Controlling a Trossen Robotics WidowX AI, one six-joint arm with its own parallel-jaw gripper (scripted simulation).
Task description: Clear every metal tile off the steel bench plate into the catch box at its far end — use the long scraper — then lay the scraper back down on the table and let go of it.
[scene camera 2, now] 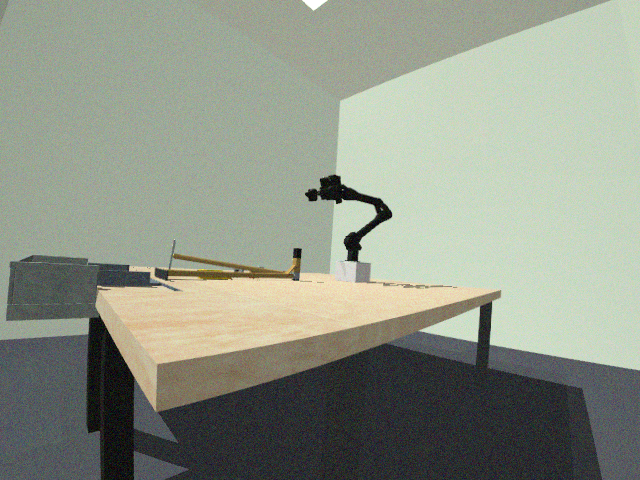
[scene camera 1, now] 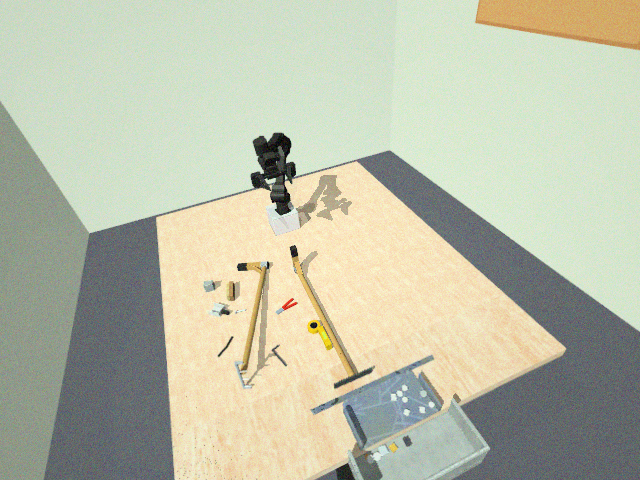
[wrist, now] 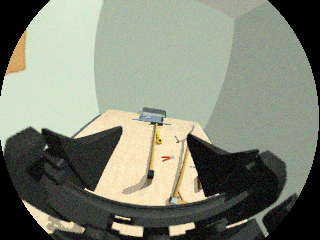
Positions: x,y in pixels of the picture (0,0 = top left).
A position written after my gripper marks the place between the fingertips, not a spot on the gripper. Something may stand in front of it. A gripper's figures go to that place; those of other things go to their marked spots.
Labels:
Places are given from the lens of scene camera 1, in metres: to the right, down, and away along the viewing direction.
my gripper [scene camera 1: 281,186]: -0.15, -0.21, 1.38
long scraper [scene camera 1: 293,249]: -0.11, 0.04, 1.50

